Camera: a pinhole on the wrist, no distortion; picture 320 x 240 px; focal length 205.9 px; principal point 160.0 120.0 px. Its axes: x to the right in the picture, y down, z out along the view. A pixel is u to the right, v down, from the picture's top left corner.
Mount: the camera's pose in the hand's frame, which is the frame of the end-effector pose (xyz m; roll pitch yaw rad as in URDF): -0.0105 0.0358 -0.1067 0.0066 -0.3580 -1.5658
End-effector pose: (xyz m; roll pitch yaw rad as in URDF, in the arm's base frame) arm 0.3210 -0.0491 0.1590 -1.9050 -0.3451 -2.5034
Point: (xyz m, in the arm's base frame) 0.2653 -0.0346 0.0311
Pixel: 71 124
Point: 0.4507 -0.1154 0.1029
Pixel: 289 53
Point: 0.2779 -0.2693 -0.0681
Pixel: 138 171
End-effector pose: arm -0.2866 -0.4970 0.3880 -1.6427 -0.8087 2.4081
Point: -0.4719 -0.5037 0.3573
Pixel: 175 187
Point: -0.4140 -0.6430 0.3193
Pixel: 240 91
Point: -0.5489 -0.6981 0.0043
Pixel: 130 31
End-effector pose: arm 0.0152 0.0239 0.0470 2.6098 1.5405 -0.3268
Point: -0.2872 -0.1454 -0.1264
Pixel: 204 205
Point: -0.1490 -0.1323 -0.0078
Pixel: 179 163
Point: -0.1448 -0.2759 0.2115
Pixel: 105 38
